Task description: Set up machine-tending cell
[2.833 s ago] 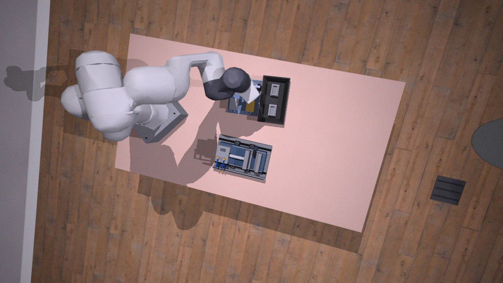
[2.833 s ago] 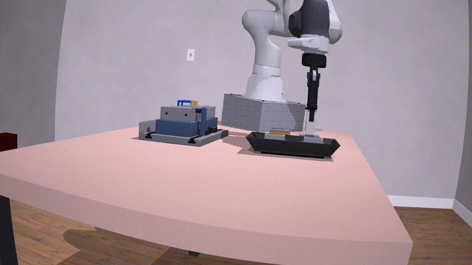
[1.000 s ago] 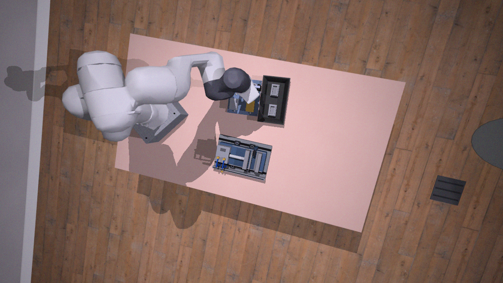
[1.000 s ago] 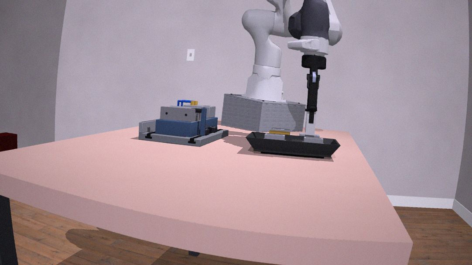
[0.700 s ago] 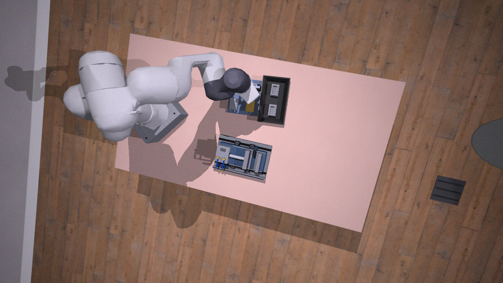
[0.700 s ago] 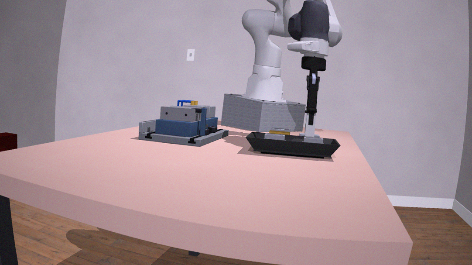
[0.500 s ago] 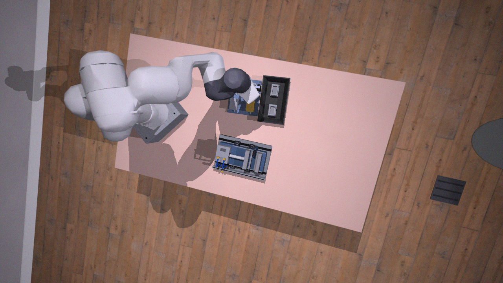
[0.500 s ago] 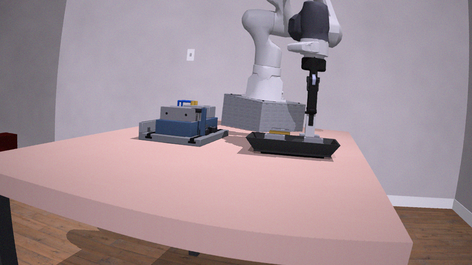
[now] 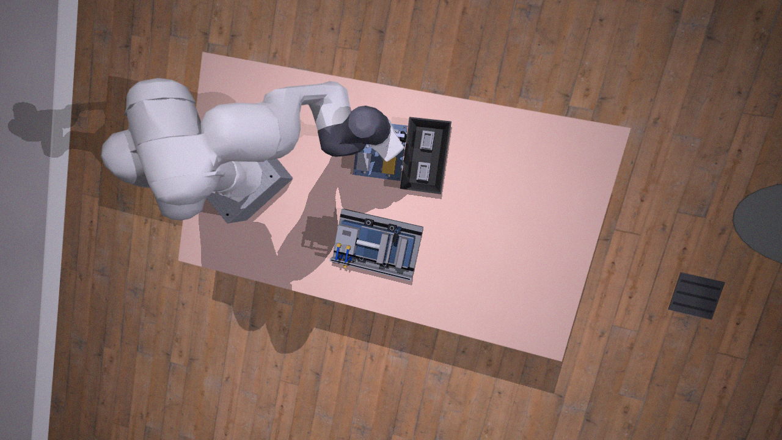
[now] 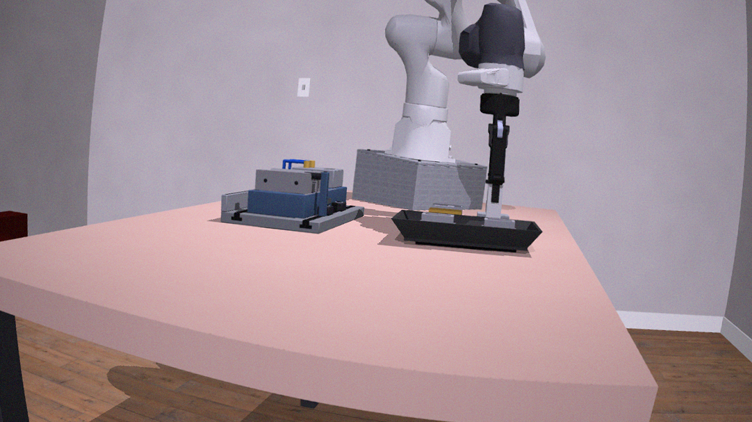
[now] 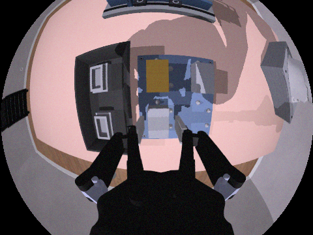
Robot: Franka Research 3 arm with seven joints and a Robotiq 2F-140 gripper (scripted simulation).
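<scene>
Right now the aluminium blank is 40 mm below my hand. From my hand the other things lie so: cylinder: 80 mm behind, 370 mm to the right, 10 mm above; brass blank: 10 mm ahead, 90 mm to the right, 40 mm below; vise: 20 mm ahead, 370 mm to the right, 20 mm below.
</scene>
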